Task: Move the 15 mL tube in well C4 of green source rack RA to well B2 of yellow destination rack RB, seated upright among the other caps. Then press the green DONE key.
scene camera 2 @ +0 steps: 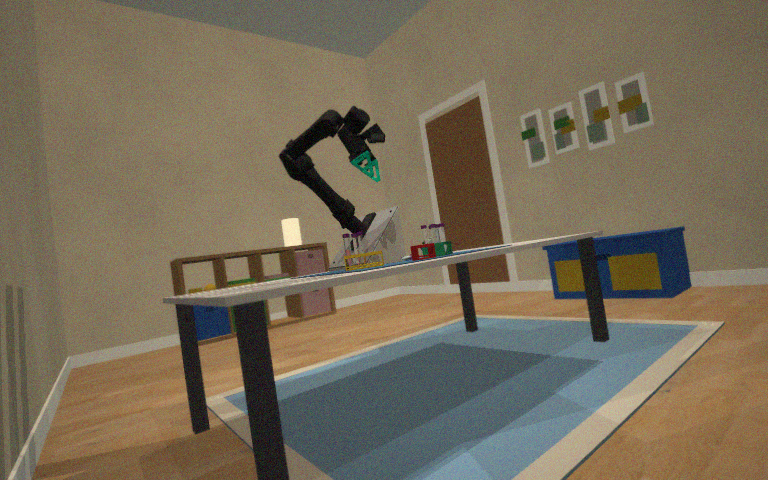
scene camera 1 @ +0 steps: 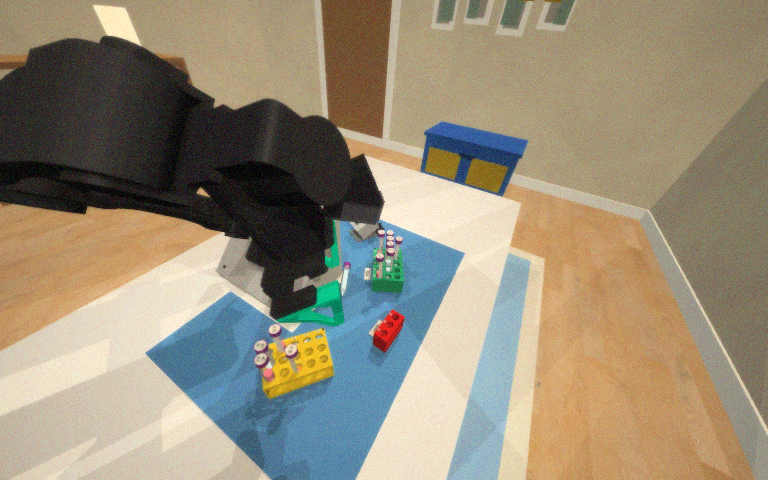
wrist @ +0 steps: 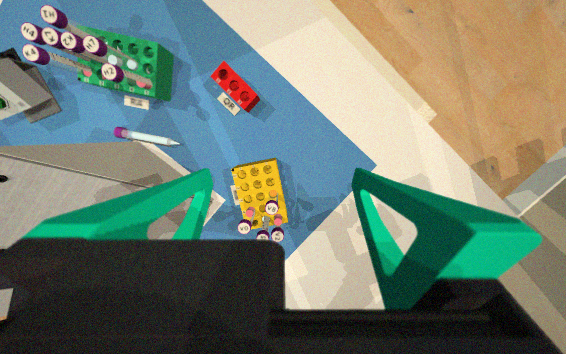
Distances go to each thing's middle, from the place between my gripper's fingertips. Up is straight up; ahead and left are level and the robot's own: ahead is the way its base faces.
Labels:
My gripper is now 220 mm past the grey box with green button [wrist: 33,97], 450 mm to the right of it and 250 mm above it.

